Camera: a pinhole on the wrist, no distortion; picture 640 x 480 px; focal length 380.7 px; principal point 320.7 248.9 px. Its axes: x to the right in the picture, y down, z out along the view. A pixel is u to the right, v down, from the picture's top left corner.
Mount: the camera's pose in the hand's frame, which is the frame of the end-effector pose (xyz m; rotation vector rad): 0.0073 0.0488 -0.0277 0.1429 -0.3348 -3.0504
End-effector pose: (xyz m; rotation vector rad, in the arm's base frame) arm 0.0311 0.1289 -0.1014 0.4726 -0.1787 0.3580
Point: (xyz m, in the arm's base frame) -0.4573 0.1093 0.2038
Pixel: 620.2 84.1
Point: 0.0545 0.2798 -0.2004
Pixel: behind the camera
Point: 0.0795 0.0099 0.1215
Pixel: 204.7 459.0
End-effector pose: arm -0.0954 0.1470 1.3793 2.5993 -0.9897 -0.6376
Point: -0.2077 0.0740 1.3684
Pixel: 372.3 115.7
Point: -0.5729 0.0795 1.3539
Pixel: 553.9 42.1
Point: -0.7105 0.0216 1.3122
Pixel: 508.7 38.7
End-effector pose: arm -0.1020 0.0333 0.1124 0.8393 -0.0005 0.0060
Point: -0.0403 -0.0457 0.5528
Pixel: 223.9 126.1
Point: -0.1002 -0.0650 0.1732
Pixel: outside the picture
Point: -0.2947 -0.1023 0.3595
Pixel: 526.6 258.8
